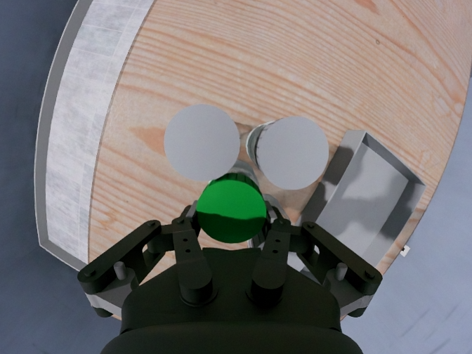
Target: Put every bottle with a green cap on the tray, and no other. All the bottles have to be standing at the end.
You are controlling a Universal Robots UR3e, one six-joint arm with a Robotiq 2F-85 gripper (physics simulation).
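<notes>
My gripper [231, 209] is shut on a bottle with a green cap [231, 210], with one finger on each side of it. The bottle is seen from above, and its body is mostly hidden under the cap. Two bottles with grey caps stand close beyond it: one grey-capped bottle [202, 142] is up and to the left, the other grey-capped bottle [292, 153] up and to the right. Part of another bottle shows under the right finger, mostly hidden. The grey tray [362, 137] is at the right; no bottle shows in its visible part, and its near end is partly hidden by the gripper.
The bottles stand close together on the wooden table top [280, 60]. A pale tiled strip [75, 130] with a grey rim runs along the left side. The table's right edge passes close behind the tray. A small white piece [405, 250] lies beyond that edge.
</notes>
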